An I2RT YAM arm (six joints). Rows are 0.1 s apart.
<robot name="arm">
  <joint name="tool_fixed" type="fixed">
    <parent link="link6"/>
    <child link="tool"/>
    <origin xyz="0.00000 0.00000 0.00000" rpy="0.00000 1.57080 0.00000"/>
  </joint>
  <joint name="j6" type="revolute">
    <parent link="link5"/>
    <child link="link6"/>
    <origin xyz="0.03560 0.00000 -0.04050"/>
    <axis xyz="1 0 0"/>
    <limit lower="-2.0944" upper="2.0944"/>
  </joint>
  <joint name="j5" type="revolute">
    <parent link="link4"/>
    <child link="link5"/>
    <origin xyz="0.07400 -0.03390 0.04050"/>
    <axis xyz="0 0 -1"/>
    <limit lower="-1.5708" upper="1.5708"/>
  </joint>
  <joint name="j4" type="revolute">
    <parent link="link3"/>
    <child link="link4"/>
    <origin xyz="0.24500 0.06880 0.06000"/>
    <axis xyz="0 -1 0"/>
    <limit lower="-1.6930" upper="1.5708"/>
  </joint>
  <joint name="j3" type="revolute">
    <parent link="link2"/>
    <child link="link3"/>
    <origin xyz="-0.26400 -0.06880 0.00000"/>
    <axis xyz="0 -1 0"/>
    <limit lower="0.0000" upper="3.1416"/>
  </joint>
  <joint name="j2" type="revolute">
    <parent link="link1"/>
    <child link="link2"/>
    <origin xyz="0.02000 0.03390 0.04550"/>
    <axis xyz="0 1 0"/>
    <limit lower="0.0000" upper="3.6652"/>
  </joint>
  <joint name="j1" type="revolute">
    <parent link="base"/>
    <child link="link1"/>
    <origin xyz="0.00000 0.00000 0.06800"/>
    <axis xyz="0 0 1"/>
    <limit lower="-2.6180" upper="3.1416"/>
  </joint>
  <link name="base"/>
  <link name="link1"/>
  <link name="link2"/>
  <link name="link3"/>
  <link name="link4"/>
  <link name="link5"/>
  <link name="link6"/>
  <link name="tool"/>
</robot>
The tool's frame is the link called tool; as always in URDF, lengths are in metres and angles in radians.
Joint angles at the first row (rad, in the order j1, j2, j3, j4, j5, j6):
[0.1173, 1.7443, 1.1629, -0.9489, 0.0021, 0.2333]
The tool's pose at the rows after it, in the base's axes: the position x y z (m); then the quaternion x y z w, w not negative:
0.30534 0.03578 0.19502 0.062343 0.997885 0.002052 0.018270
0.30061 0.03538 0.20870 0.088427 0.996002 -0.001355 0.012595
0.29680 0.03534 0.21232 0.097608 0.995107 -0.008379 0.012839
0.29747 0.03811 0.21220 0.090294 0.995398 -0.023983 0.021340
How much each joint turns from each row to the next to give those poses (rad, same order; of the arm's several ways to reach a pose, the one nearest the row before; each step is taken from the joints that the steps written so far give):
[-0.0004, -0.0176, 0.0435, -0.0649, 0.0004, 0.0084]
[0.0012, -0.0255, 0.0267, -0.0648, 0.0053, 0.0534]
[0.0030, -0.0160, -0.0034, -0.0153, 0.0141, 0.0213]
[0.0130, 0.0000, -0.0008, 0.0103, 0.0344, -0.0022]

